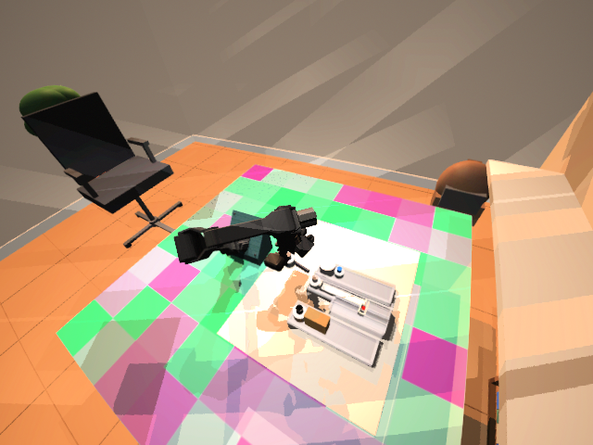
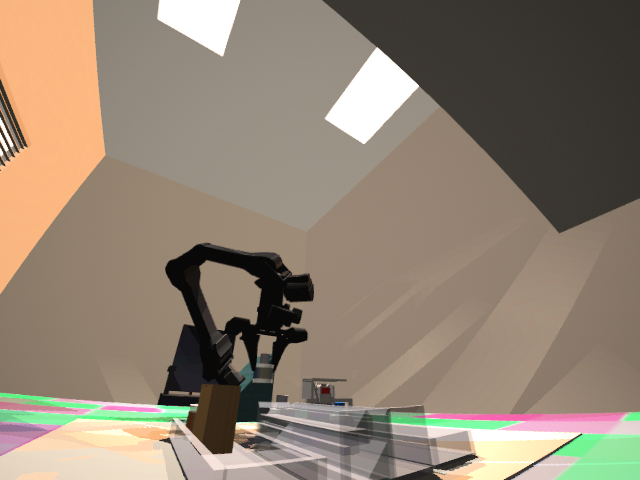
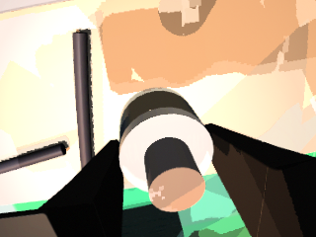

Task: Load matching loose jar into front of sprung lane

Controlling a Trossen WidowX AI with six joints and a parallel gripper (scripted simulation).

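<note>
Right now the brown block is 170 mm ahead of my gripper tip, 120 mm to the right of it and 70 mm below it. The rest, counted from my gripper tip: clear lane rack (250 mm ahead, 10 mm to the right, 90 mm below); red-topped piece (290 mm ahead, 20 mm to the right, 40 mm below).
</note>
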